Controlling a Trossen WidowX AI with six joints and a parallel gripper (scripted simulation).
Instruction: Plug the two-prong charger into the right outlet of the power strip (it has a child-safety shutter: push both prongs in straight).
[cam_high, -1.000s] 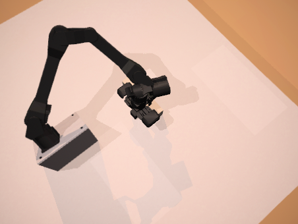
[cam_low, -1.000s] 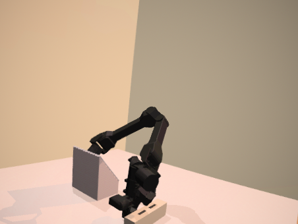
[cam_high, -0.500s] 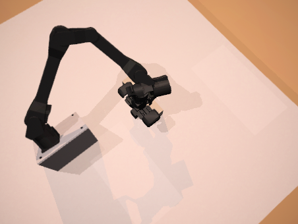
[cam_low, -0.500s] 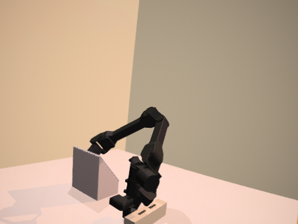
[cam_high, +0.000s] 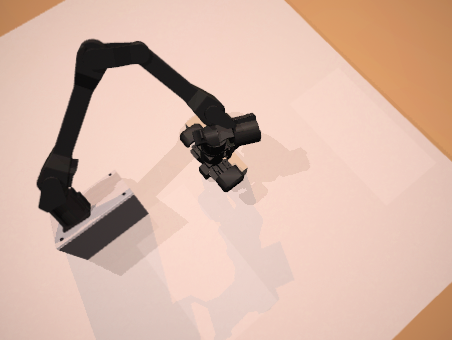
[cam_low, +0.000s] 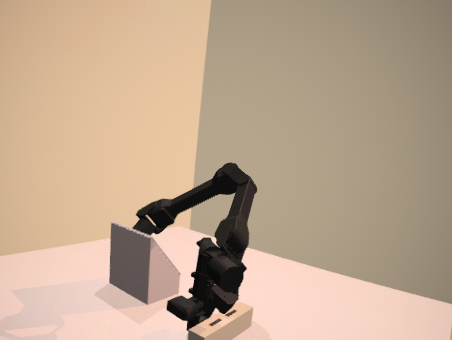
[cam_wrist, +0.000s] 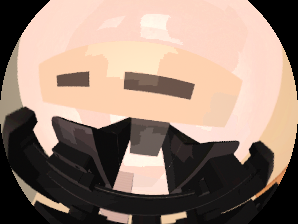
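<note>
The dark two-prong charger lies 2 cm ahead of my gripper tip and 1 cm above it.
</note>
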